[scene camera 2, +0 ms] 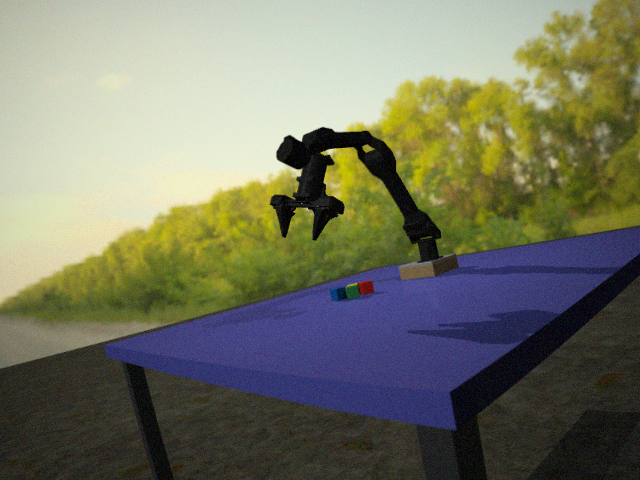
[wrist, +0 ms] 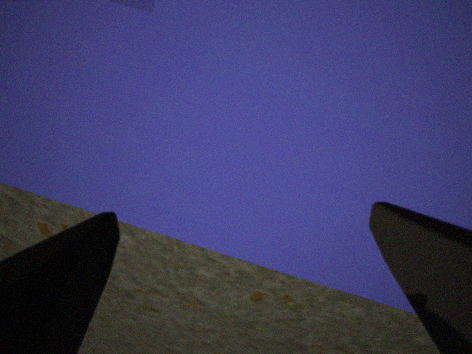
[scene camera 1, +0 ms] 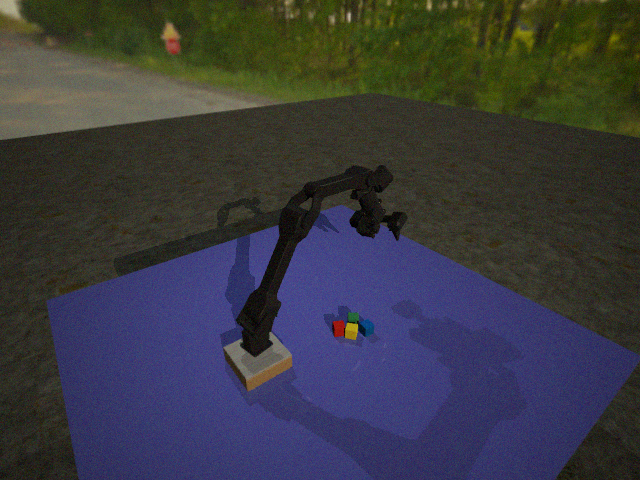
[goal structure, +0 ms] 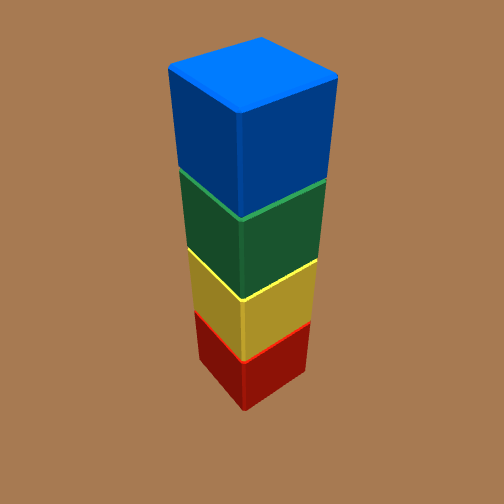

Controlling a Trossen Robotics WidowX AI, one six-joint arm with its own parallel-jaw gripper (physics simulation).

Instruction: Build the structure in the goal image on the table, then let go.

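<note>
Four small cubes stand close together on the blue table (scene camera 1: 155, 320) (scene camera 2: 289, 361). In scene view 1, the red cube (scene camera 1: 338, 328) (scene camera 2: 366, 287) is at the left, the yellow cube (scene camera 1: 351, 331) beside it at the front, the green cube (scene camera 1: 353, 317) (scene camera 2: 352, 291) behind the yellow one, and the blue cube (scene camera 1: 367, 328) (scene camera 2: 337, 293) at the right. In scene view 2 the yellow cube is mostly hidden behind the green one. Whether they touch is too small to tell. My gripper (scene camera 1: 385, 237) (scene camera 2: 299, 238) (wrist: 246, 219) is open and empty, high above the table. The cubes do not show in the wrist view.
The arm's base block (scene camera 1: 268, 373) (scene camera 2: 418, 270) stands on the table near the cubes, left of them in scene view 1. The table's edge crosses the lower part of the wrist view, with grey-brown ground (wrist: 215, 305) beyond it. Arm shadows fall across the table.
</note>
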